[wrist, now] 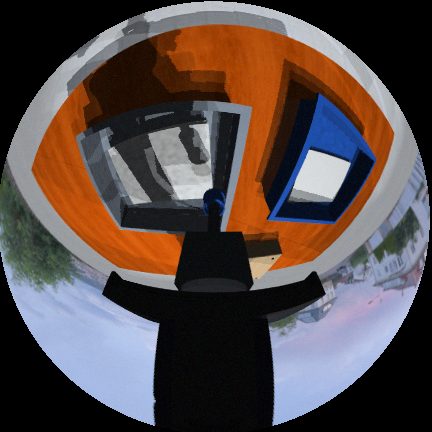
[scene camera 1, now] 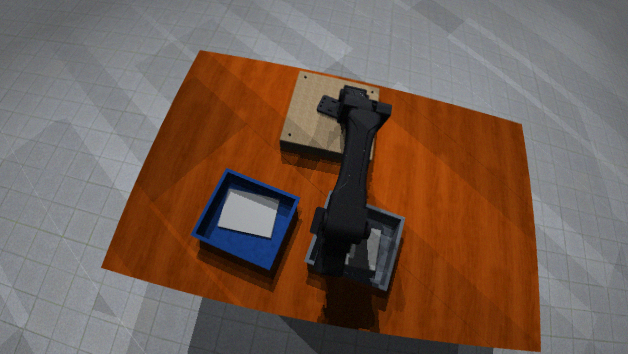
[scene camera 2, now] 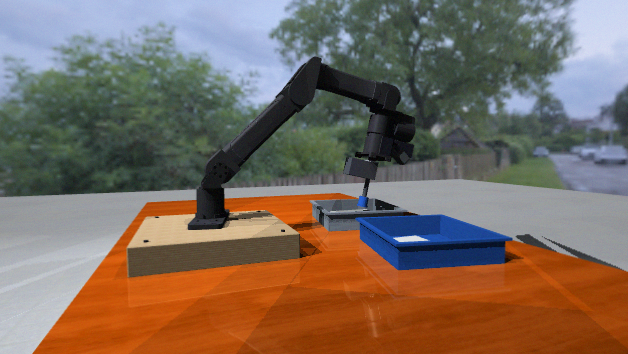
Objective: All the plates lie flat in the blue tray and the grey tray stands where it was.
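There is a grey tray point(scene camera 1: 391, 225) here, and my suction cup point(scene camera 2: 363, 201) is 11 cm from the middle of the tray. My suction cup carries nothing.
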